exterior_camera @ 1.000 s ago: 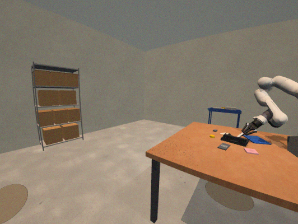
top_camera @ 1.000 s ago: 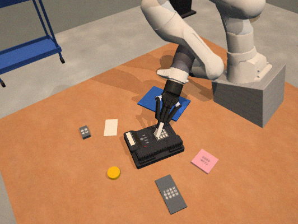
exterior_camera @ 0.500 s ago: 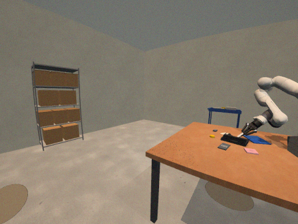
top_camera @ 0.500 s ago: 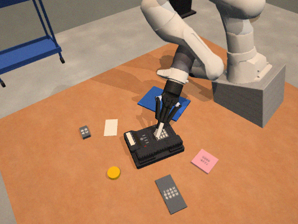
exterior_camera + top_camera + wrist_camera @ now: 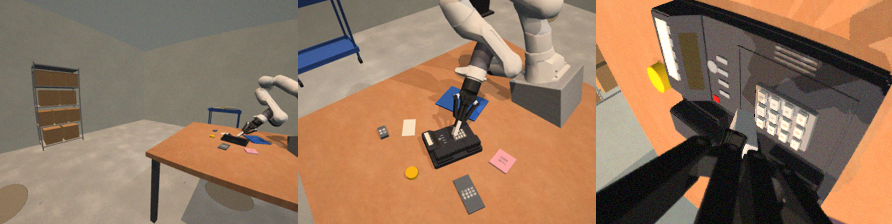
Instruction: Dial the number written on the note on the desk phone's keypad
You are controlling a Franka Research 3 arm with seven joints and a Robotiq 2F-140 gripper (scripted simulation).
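The handset is 50 mm ahead of my hand, 70 mm to the left of it and 30 mm below it. The rest, counted from my hand: yellow disc 260 mm ahead, 30 mm to the left, 60 mm below; then cream card 140 mm ahead, 190 mm to the right, 70 mm below; then blue pad 160 mm behind, 150 mm to the right, 70 mm below.
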